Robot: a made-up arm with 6 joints.
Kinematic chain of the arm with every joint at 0, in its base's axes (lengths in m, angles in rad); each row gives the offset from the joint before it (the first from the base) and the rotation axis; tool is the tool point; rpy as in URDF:
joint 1: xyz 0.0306 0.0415 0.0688 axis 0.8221 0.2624 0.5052
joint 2: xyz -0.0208 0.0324 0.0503 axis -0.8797 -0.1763 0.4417
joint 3: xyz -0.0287 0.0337 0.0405 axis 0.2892 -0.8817 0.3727
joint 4: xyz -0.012 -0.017 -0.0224 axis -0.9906 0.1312 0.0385
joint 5: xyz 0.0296 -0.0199 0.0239 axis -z
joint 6: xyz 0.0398 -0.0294 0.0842 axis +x
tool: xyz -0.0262 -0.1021 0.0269 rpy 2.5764 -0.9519 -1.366
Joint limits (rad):
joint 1: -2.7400..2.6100
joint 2: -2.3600..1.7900
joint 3: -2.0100..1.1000
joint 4: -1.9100..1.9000
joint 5: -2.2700..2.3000
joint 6: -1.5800..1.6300
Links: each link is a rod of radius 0.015 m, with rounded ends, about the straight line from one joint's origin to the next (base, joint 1, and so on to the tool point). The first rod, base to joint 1, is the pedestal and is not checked.
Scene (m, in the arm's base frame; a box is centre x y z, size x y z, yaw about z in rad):
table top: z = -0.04
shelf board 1: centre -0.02 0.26 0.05 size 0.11 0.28 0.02 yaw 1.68
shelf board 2: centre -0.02 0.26 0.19 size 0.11 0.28 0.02 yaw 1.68
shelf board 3: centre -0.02 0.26 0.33 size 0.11 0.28 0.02 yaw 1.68
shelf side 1: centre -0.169 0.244 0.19 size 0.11 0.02 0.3 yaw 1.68
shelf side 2: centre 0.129 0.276 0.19 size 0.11 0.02 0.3 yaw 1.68
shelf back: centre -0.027 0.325 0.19 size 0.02 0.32 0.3 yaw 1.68
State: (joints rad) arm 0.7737 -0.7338 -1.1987 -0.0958 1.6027 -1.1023
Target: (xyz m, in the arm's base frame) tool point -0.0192 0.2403 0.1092
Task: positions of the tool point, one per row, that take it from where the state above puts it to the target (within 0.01 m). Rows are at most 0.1 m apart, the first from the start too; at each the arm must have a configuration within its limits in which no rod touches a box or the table.
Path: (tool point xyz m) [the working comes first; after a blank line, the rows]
Joints at the target: 0.4610 0.1816 -1.6187 1.3475 1.9578 -1.0924
Straight joint move there: touches shelf board 2.

1: 0.2143 -0.0172 0.1653
2: 0.1958 0.0545 0.1871
3: 0.1478 0.1068 0.1956
4: 0.0875 0.1344 0.1851
5: 0.0319 0.1402 0.1549
6: -0.0073 0.1316 0.1092
7: -0.0202 0.1468 0.1146
8: -0.0285 0.1665 0.1183
9: -0.0312 0.1898 0.1192
10: -0.0281 0.2151 0.1164
11: -0.0192 0.2403 0.1092

